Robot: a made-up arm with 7 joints. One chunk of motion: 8 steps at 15 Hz.
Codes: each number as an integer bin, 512 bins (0 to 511) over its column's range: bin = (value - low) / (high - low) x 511, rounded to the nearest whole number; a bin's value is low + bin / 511 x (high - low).
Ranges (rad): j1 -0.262..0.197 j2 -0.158..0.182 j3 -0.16..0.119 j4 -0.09..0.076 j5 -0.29..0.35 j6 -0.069..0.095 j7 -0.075..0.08
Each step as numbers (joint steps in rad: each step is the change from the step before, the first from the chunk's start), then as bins.
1 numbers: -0.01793 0.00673 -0.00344 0.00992 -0.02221 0.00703 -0.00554
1 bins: 272 248 287 308 214 237 229
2 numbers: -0.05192 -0.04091 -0.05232 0.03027 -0.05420 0.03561 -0.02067
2 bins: 234 176 197 370 188 326 179
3 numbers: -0.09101 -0.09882 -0.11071 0.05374 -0.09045 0.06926 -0.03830
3 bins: 190 89 90 442 159 431 121
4 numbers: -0.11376 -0.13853 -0.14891 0.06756 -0.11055 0.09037 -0.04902
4 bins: 165 29 20 485 143 497 86
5 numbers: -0.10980 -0.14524 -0.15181 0.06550 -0.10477 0.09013 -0.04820
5 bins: 169 19 15 479 148 496 88
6 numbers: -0.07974 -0.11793 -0.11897 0.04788 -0.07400 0.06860 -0.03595
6 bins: 203 60 75 424 172 429 129
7 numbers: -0.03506 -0.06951 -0.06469 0.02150 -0.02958 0.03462 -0.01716
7 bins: 253 133 175 343 208 323 191
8 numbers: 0.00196 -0.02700 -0.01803 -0.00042 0.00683 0.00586 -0.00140
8 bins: 294 197 260 276 237 233 243
